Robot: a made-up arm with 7 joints.
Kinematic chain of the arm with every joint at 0, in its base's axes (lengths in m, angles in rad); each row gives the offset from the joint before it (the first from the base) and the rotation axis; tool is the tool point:
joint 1: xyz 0 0 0.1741 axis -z
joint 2: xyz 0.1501 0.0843 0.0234 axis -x
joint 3: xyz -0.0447 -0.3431 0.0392 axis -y
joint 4: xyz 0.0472 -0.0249 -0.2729 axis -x
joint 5: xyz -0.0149 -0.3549 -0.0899 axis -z
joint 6: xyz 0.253 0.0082 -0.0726 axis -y
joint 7: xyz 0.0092 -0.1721 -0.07 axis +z
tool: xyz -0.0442 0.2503 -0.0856
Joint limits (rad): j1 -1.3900..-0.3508 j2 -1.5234..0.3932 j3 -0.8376..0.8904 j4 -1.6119..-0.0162 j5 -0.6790..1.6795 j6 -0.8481..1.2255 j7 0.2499..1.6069
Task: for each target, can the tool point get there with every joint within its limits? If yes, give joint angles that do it. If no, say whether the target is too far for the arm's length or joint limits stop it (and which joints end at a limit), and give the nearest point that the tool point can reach.
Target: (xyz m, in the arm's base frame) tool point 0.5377 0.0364 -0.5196
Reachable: yes | joints -0.7015 -0.1198 0.3202 -0.6257 -0.2006 0.0771 0.9028
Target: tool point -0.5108 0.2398 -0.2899
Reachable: yes | joints -0.8508 -1.1935 -0.3630 -1.3348 0.6340 -0.5469 0.9660
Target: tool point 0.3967 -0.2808 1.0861
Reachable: no: joint limits stop it (at a limit: joint 2, joint 3, joint 4, joint 6, joint 7) | nearest point 0.5712 -0.4043 0.4226 | short by 0.697 m
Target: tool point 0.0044 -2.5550 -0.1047
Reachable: no: too far | nearest point 0.0209 -1.1791 0.0517 | short by 1.385 m
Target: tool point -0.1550 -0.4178 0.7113
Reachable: no: joint limits stop it (at a limit: joint 1, joint 2, joint 3, joint 4, joint 5, joint 6, joint 7) | nearest point -0.0739 -0.6307 0.3922 | short by 0.392 m
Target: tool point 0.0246 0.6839 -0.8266
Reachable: yes | joints -0.4923 -1.3199 0.2714 -0.1954 0.8230 0.7071 1.4274
